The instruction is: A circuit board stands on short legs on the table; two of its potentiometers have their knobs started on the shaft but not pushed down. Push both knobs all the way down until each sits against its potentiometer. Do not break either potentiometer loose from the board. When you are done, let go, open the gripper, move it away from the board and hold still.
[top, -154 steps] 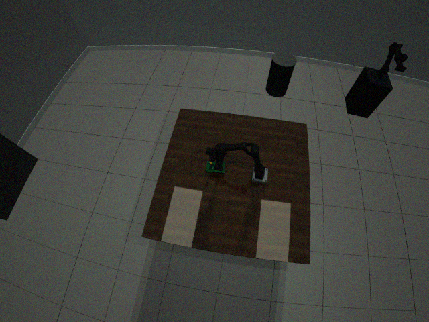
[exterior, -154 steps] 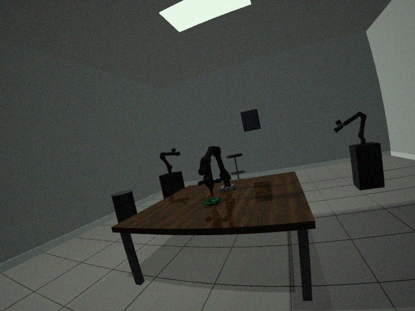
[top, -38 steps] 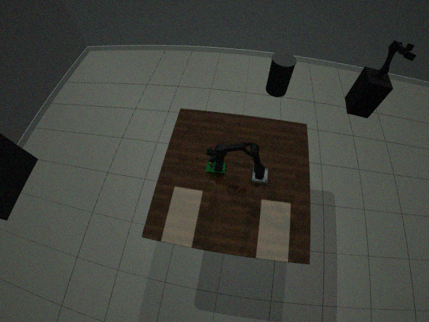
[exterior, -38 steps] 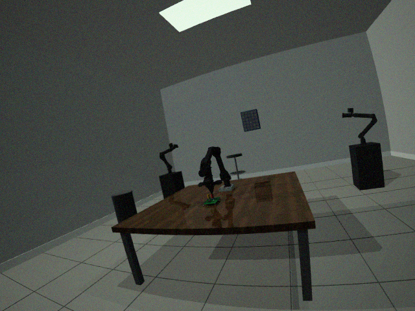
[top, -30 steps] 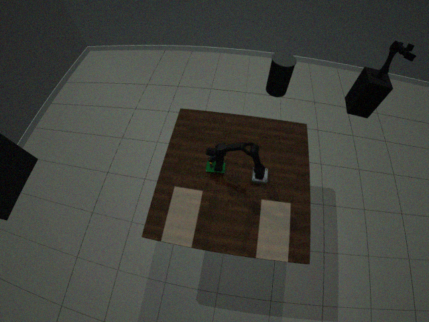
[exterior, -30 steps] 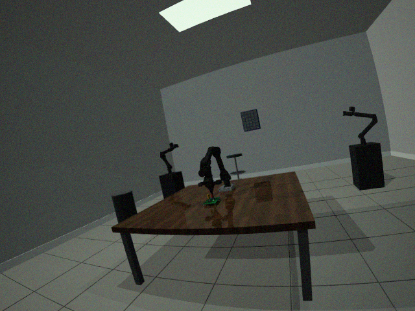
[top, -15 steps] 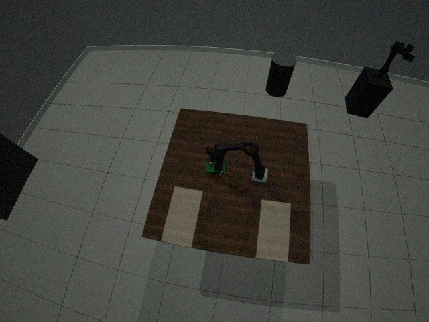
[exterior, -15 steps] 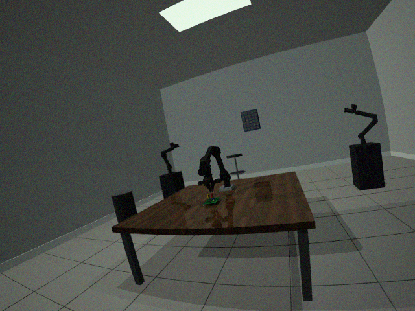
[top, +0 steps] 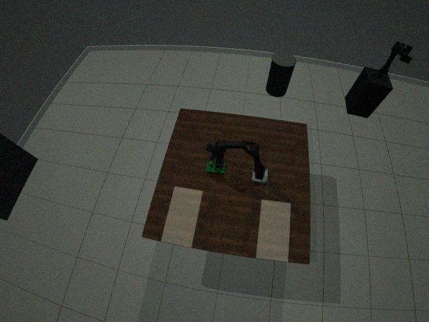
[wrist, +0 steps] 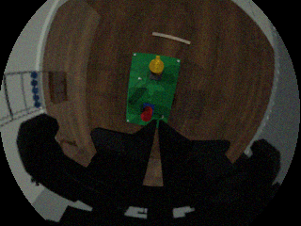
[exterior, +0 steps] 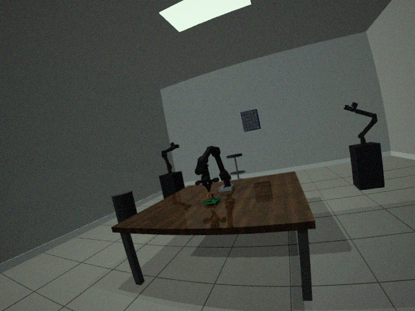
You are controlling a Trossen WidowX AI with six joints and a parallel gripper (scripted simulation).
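Right now the red knob is 2 cm to the left of my gripper tip and 4 cm below it. Round my gripper tip: yellow knob: 7 cm ahead, 2 cm to the left, 2 cm below.
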